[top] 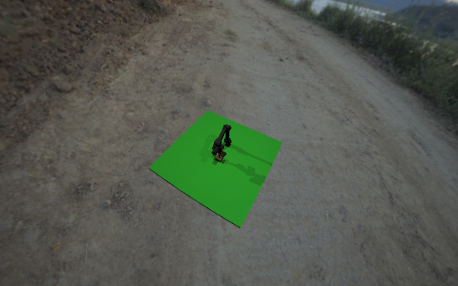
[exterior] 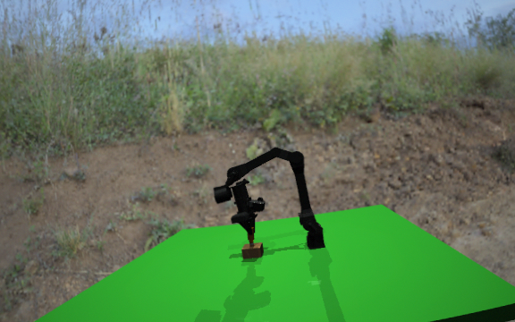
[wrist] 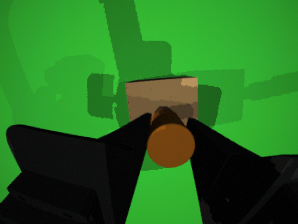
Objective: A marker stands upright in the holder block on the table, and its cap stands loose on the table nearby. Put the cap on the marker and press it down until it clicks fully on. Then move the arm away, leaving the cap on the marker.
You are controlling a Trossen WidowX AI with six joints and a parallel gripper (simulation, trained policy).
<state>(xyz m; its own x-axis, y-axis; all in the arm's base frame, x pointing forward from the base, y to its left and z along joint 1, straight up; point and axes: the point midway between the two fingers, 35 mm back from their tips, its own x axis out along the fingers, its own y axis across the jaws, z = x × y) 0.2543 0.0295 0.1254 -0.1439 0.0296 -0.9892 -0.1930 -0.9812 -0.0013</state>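
The brown holder block is 70 mm below my gripper tip and 10 mm ahead of it. From my gripper tip the other things lie so: orange cap: 10 mm ahead.
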